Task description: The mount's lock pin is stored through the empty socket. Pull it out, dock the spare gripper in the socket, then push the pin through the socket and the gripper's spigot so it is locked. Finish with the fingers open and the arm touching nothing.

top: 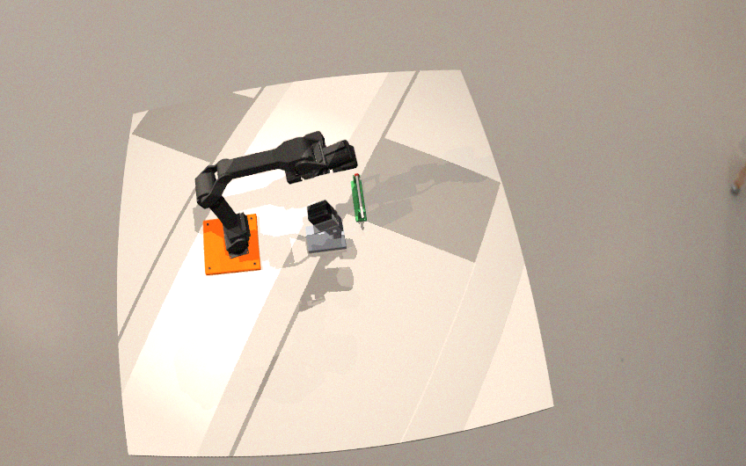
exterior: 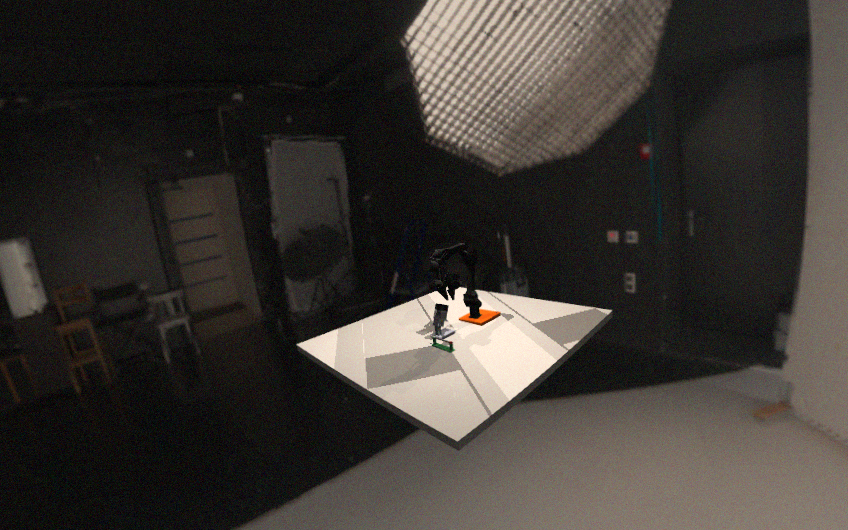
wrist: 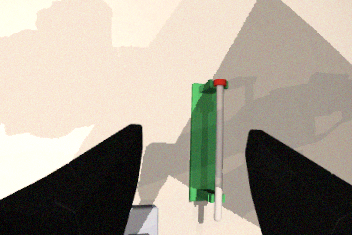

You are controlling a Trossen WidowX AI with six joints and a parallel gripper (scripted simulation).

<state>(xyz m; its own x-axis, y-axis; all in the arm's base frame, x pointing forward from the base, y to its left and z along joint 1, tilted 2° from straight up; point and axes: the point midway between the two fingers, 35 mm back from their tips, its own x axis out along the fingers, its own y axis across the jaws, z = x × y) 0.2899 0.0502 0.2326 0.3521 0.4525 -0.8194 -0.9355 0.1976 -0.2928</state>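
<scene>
My gripper tip is 9 cm short of the green holder, 1 cm to the left of it and 20 cm above it. Also, from my gripper tip: grey mount 3 cm behind, 10 cm to the right, 17 cm below; spare gripper 4 cm behind, 10 cm to the right, 10 cm below.
</scene>
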